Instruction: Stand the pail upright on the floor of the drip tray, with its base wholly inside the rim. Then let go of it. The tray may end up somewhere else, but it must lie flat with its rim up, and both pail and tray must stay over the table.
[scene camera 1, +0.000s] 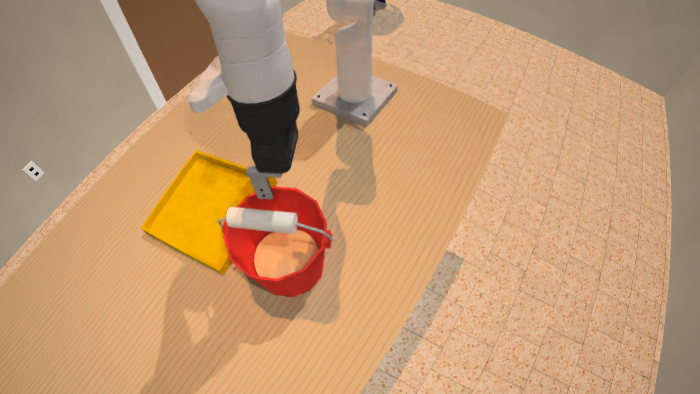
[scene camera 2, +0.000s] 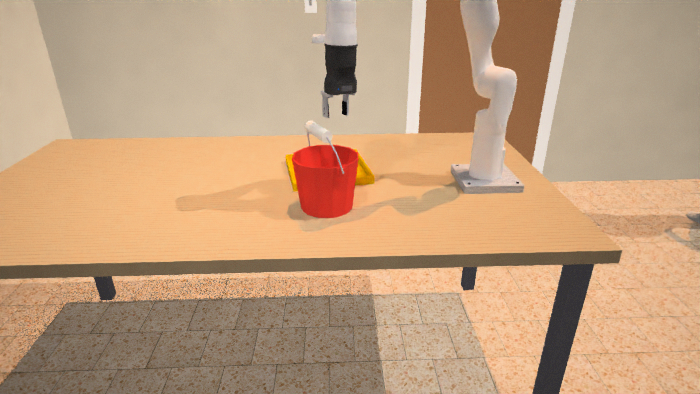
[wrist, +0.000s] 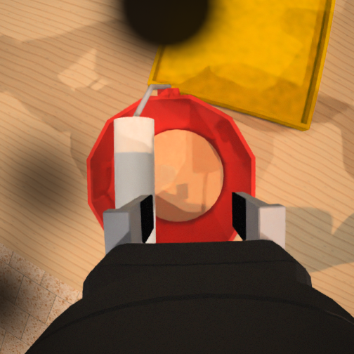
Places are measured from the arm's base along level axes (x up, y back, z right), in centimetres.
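Where they show: gripper, fingertip midpoint: (scene camera 1: 269, 180) (scene camera 2: 335, 115); arm's base, origin of the base link: (scene camera 1: 354, 92) (scene camera 2: 483, 174).
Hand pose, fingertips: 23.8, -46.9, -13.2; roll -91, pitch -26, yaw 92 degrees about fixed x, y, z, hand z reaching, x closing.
Observation:
Each offset is from my fingertips to the top centre of the thing, as dx, dy, dz. Level surfaces: height alone.
The red pail @(-2.3, -2.9, -0.1) (scene camera 1: 306, 272) (scene camera 2: 326, 187) (wrist: 187, 112) stands upright on the table, beside the tray and apart from its floor. Its wire handle stands up with a white grip @(-2.3, -4.7, -0.9) (scene camera 1: 261, 220) (scene camera 2: 318, 131) (wrist: 134, 170). The yellow drip tray @(-23.7, -2.1, +25.2) (scene camera 1: 197, 210) (scene camera 2: 366, 175) (wrist: 260, 55) lies flat with its rim up, partly hidden behind the pail in the second scene view. My gripper (scene camera 2: 335, 116) (wrist: 192, 210) is open and empty, above the pail and higher than the white grip. In the wrist view the left finger overlaps the grip's near end. In the first scene view one finger shows.
The wooden table @(dx -26.2) (scene camera 1: 425, 125) (scene camera 2: 150, 240) carries the arm's base plate (scene camera 1: 380, 95) (scene camera 2: 492, 186), to the right of the pail in the second scene view. The table's front edge (scene camera 2: 310, 266) runs below the pail there. The tiled floor (scene camera 1: 550, 225) lies beyond the table edge.

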